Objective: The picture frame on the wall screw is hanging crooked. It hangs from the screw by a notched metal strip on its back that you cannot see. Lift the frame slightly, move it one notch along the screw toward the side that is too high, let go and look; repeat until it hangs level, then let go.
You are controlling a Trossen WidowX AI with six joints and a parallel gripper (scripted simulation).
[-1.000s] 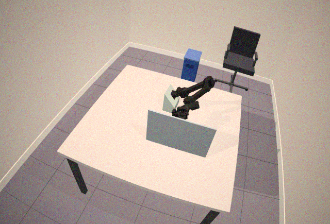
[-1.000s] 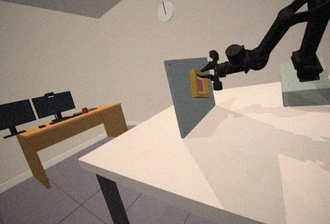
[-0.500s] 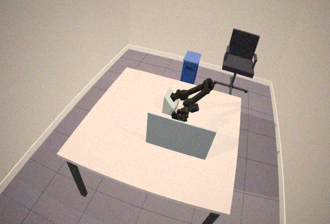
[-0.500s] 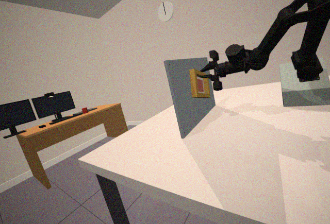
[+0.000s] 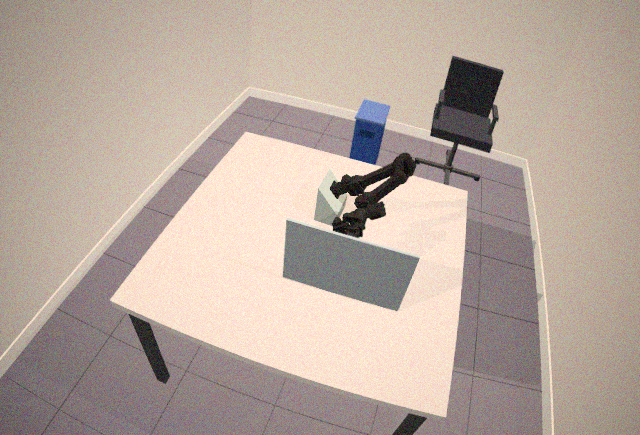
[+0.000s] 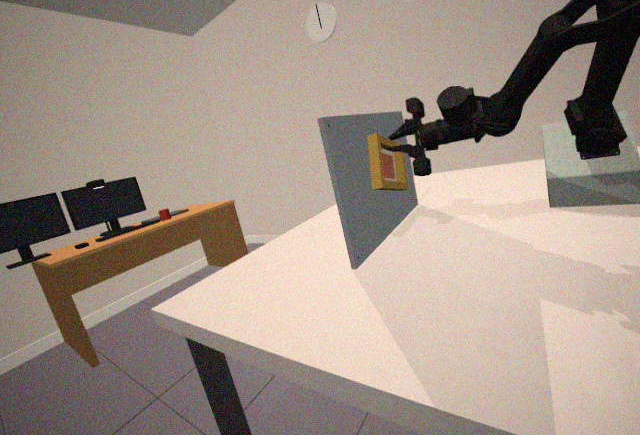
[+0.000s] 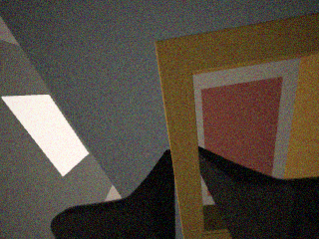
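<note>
My gripper tip is now 20 mm to the right of the picture frame and 50 mm above it. From my gripper tip the other things lie so: grey wall panel 20 mm ahead, 10 mm to the left, 70 mm below.
</note>
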